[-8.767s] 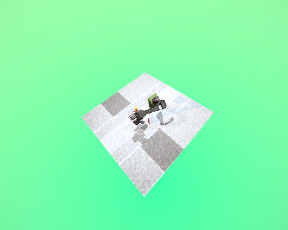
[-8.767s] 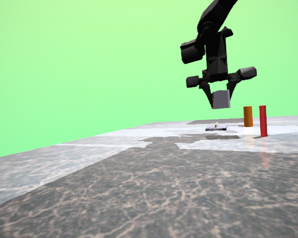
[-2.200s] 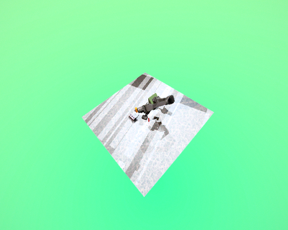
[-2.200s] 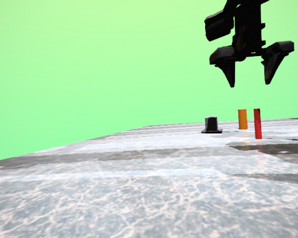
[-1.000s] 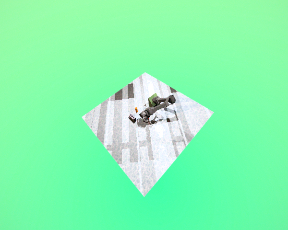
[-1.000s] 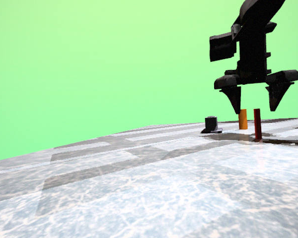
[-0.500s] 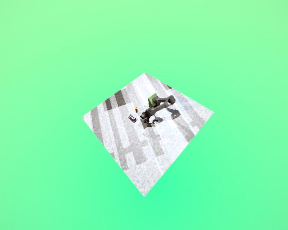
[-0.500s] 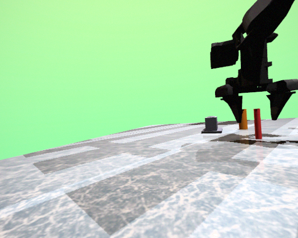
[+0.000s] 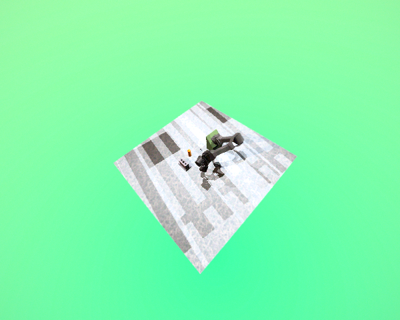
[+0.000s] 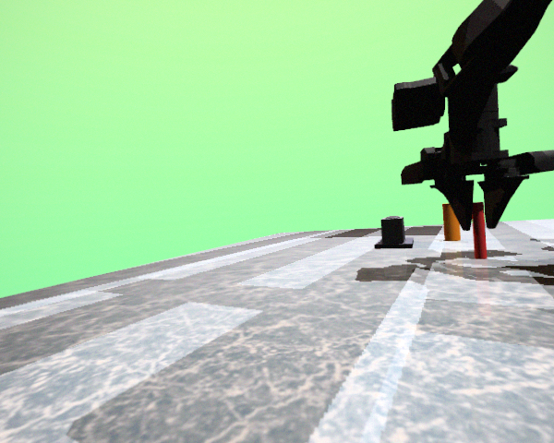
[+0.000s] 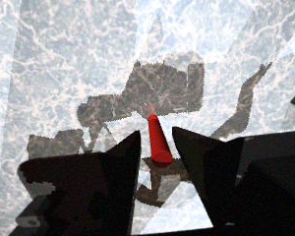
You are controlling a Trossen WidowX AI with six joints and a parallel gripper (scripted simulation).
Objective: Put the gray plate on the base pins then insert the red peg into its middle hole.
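Now: gripper tip 11 cm short of the gray plate and 19 cm to the left of it. Round my gripper tip: orange cylinder 1 cm behind, 23 cm to the right; red peg right at my gripper tip.
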